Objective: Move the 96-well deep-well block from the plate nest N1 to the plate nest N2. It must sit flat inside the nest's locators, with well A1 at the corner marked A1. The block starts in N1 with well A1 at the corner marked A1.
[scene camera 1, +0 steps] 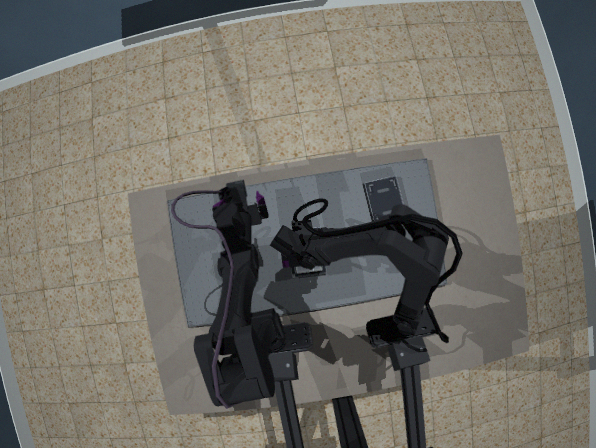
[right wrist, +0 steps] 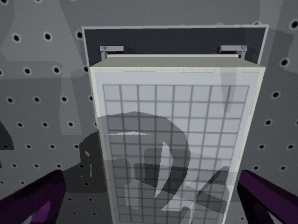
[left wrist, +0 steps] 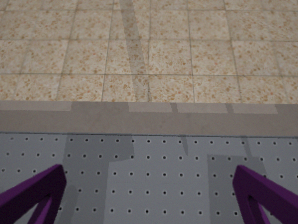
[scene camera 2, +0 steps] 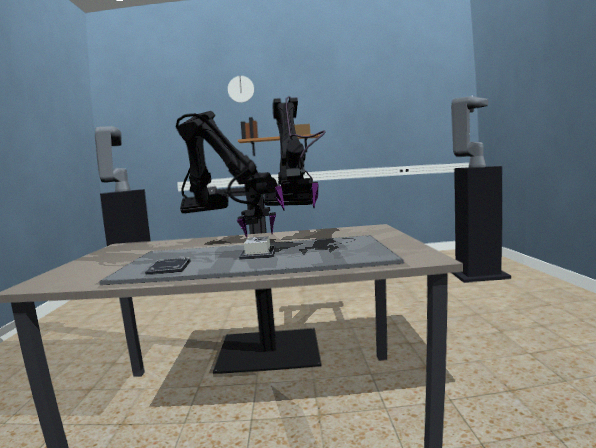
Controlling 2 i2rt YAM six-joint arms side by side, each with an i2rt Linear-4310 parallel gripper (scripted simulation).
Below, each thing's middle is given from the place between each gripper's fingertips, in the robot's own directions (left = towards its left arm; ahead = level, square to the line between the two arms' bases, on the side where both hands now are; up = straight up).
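Scene:
My left gripper point(scene camera 1: 241, 195): 150 mm above the pale deep-well block point(right wrist: 173, 127), 170 mm to the left of it, 190 mm past it.
The block: 1 cm behind my right hand, 1 cm to the right of it, 4 cm below it.

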